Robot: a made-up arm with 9 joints. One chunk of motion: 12 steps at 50 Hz.
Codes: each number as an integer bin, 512 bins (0 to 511) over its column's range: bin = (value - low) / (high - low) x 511, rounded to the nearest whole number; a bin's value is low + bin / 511 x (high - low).
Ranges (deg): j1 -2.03..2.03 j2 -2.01..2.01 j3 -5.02..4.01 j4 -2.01..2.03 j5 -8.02..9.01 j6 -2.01..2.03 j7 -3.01..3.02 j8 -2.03..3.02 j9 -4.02..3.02
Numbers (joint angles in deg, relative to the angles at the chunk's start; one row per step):
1: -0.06 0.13 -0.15 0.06 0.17 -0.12 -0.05 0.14 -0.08
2: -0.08 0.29 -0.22 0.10 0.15 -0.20 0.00 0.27 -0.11
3: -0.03 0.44 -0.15 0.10 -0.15 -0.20 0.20 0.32 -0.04
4: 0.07 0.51 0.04 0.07 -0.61 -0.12 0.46 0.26 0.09
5: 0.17 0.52 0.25 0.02 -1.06 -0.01 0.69 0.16 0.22
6: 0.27 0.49 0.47 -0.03 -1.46 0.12 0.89 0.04 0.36
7: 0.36 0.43 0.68 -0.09 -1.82 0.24 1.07 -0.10 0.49
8: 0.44 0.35 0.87 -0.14 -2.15 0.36 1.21 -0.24 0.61
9: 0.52 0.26 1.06 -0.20 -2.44 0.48 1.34 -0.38 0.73
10: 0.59 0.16 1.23 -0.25 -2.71 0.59 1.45 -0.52 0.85
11: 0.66 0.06 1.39 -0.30 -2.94 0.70 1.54 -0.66 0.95
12: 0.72 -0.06 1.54 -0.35 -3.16 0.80 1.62 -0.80 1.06
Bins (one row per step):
1: 248 272 276 262 246 239 251 220 286
2: 245 292 272 267 245 229 255 233 284
3: 252 311 276 267 236 229 272 238 289
4: 264 320 286 263 222 239 294 232 298
5: 277 322 298 257 209 253 314 222 308
6: 289 318 311 250 197 269 330 209 318
7: 301 310 323 243 186 285 346 195 327
8: 311 300 333 237 176 300 358 181 336
9: 321 289 344 229 167 315 369 167 345
10: 330 276 354 223 159 329 378 153 353
11: 339 263 363 216 152 343 386 139 361
12: 346 248 371 210 146 355 392 124 369

